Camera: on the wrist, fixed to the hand. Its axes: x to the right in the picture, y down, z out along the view.
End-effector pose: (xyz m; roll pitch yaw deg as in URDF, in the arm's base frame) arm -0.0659 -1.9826 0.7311 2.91 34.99 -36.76
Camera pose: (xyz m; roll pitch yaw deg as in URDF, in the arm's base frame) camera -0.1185 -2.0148 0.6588 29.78 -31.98 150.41
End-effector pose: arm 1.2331 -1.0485 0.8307 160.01 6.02 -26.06
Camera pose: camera 1.2931 -0.9878 0.8724 -122.64 -6.19 147.21
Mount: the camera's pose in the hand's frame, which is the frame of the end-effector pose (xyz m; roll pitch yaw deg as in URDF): 0.0227 -0.0609 -0.0693 36.79 2.48 -173.78
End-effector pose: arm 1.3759 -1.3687 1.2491 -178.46 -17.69 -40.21
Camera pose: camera 1.4141 -1.3237 1.3236 -146.67 14.94 133.43
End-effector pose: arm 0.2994 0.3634 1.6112 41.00 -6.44 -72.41
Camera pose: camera 0.3089 0.3319 1.5221 -3.83 12.38 110.72
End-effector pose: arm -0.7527 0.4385 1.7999 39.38 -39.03 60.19
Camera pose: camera -0.7124 0.5026 1.7426 0.32 44.81 -115.27
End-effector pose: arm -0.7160 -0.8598 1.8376 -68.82 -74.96 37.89
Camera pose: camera -0.6823 -0.9434 1.8678 118.02 69.56 -128.96
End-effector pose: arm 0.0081 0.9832 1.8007 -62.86 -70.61 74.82
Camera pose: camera 0.0908 0.9465 1.8296 110.98 65.70 -92.85
